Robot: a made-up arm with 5 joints. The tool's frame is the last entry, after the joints.
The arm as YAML. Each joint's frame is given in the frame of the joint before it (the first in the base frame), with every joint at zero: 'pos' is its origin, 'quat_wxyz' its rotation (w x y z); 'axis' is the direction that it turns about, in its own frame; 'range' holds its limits. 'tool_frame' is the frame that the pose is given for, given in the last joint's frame.
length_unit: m
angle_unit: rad
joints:
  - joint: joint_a
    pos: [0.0, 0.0, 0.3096]
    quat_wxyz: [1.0, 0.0, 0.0, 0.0]
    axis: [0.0, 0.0, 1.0]
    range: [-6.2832, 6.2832]
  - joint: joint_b
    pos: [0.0, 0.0, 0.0]
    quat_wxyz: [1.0, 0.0, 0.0, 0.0]
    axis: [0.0, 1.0, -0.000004]
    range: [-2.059, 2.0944]
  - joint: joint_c
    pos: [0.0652, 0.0, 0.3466]
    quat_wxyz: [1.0, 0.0, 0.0, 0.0]
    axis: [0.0, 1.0, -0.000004]
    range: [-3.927, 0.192]
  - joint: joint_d
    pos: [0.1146, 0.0, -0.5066]
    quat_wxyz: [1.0, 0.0, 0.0, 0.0]
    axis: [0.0, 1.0, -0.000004]
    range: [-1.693, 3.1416]
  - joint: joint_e
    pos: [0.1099, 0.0, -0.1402]
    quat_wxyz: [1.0, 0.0, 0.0, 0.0]
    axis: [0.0, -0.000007, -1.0]
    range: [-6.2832, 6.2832]
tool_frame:
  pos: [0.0, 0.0, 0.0]
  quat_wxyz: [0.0, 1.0, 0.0, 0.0]
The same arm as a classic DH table. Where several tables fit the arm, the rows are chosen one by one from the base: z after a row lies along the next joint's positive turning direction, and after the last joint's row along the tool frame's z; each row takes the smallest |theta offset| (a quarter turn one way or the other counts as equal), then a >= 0, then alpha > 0; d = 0 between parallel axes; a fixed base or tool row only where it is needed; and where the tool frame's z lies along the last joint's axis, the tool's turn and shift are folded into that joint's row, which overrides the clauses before.
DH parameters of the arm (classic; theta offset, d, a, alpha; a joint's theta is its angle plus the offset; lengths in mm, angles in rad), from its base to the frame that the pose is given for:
joint_a: 0 309.6 0 -1.5708
joint_b: -1.3849 0 352.7 0
joint_c: -0.4084 0 -519.4 0
joint_d: -1.3483 0 -109.9 1.5708
joint_e: 3.1416 140.2 0 0
Joint limits (rad, base to tool): -6.2832..6.2832 -2.059..2.0944 -3.927..0.192 -1.693..3.1416 -6.2832..6.2832

